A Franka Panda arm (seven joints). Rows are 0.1 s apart.
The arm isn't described. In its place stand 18 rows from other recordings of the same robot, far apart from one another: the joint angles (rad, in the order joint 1, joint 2, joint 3, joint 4, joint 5, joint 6, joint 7), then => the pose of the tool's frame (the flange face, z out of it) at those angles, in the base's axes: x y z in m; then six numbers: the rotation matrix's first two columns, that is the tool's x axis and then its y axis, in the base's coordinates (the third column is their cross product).
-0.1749 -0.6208 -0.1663 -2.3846 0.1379 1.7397 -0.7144 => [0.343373 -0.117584 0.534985 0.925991 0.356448 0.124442 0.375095 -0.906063 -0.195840]
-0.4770 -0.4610 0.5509 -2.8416 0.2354 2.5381 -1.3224 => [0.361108 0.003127 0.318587 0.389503 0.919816 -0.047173 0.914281 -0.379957 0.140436]
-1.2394 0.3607 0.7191 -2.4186 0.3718 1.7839 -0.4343 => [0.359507 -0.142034 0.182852 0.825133 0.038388 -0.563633 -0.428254 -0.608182 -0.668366]
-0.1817 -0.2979 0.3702 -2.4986 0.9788 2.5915 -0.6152 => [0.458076 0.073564 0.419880 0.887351 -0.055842 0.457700 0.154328 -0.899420 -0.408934]
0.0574 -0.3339 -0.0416 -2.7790 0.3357 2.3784 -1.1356 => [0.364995 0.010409 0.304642 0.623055 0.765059 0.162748 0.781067 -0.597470 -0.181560]
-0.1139 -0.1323 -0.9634 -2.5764 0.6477 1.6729 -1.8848 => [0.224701 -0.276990 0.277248 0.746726 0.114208 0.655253 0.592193 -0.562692 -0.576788]
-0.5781 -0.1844 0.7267 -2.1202 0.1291 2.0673 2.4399 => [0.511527 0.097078 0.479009 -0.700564 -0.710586 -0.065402 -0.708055 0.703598 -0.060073]
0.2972 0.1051 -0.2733 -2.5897 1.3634 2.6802 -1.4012 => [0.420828 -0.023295 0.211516 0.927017 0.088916 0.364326 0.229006 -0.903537 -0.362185]
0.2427 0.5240 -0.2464 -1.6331 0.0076 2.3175 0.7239 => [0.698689 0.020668 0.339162 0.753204 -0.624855 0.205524 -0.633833 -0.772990 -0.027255]
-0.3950 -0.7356 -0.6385 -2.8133 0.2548 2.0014 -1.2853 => [0.194813 -0.241761 0.367181 0.857615 0.153844 0.490742 0.366198 -0.852656 -0.372662]
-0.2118 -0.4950 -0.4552 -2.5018 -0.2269 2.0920 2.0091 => [0.312399 -0.264830 0.442412 -0.814435 -0.579476 -0.030037 -0.578073 0.814770 -0.044510]
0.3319 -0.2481 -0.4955 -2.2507 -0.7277 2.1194 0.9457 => [0.482029 -0.120194 0.469542 0.711204 -0.567310 0.415149 -0.694122 -0.660191 0.286955]
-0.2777 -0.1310 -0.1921 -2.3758 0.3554 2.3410 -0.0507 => [0.439704 -0.217712 0.383523 0.784341 -0.616531 0.068549 -0.575257 -0.764248 -0.291554]
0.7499 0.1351 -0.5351 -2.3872 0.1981 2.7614 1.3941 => [0.515139 0.103528 0.297089 0.228540 -0.973527 -0.003808 -0.940058 -0.219663 -0.260844]
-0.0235 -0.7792 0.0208 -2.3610 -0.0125 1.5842 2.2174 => [0.309818 -0.000302 0.587248 -0.609286 -0.792691 0.020260 -0.792948 0.609019 -0.018160]
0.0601 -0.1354 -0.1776 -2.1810 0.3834 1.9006 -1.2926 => [0.492130 -0.032487 0.440753 0.529391 0.795820 0.293964 0.845419 -0.465949 -0.261072]
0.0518 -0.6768 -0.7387 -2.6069 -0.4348 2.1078 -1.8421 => [0.288173 -0.255206 0.417352 0.091480 0.995555 0.022413 0.991012 -0.093223 0.095945]
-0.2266 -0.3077 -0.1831 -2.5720 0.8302 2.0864 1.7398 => [0.390214 -0.127800 0.368665 -0.791535 -0.288858 -0.538548 -0.549641 0.721717 0.420736]
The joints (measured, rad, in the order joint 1, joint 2, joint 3, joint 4, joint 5, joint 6, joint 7), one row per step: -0.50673 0.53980 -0.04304 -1.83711 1.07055 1.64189 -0.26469; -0.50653 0.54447 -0.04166 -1.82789 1.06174 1.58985 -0.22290; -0.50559 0.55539 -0.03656 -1.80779 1.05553 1.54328 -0.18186; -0.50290 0.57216 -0.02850 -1.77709 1.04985 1.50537 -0.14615; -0.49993 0.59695 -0.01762 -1.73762 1.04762 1.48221 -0.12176; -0.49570 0.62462 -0.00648 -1.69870 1.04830 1.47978 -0.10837; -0.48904 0.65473 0.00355 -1.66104 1.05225 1.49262 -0.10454; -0.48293 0.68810 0.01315 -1.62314 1.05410 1.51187 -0.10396; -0.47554 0.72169 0.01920 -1.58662 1.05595 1.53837 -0.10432; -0.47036 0.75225 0.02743 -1.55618 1.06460 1.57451 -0.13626; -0.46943 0.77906 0.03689 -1.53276 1.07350 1.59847 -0.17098; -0.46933 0.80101 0.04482 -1.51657 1.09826 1.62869 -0.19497; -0.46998 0.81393 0.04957 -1.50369 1.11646 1.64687 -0.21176
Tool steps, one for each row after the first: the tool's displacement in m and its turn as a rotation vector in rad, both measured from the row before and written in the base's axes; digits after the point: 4 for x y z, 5 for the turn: -0.0006 0.0059 0.0022 0.04176 0.04214 0.02282; 0.0030 0.0060 0.0025 0.03632 0.03639 0.02337; 0.0066 0.0060 0.0026 0.02651 0.02643 0.02515; 0.0098 0.0051 0.0006 0.01608 0.01172 0.02069; 0.0110 0.0040 -0.0022 0.00304 0.00010 0.01059; 0.0118 0.0038 -0.0047 -0.00527 -0.00923 0.00272; 0.0114 0.0028 -0.0072 -0.00977 -0.01016 -0.00038; 0.0108 0.0014 -0.0085 -0.01593 -0.01007 -0.00669; 0.0104 0.0010 -0.0087 -0.01802 -0.04152 -0.00783; 0.0073 0.0013 -0.0083 -0.00722 -0.03925 -0.00252; 0.0069 0.0002 -0.0072 -0.00038 -0.03175 -0.02332; 0.0050 -0.0008 -0.0028 -0.00009 -0.02485 -0.01662
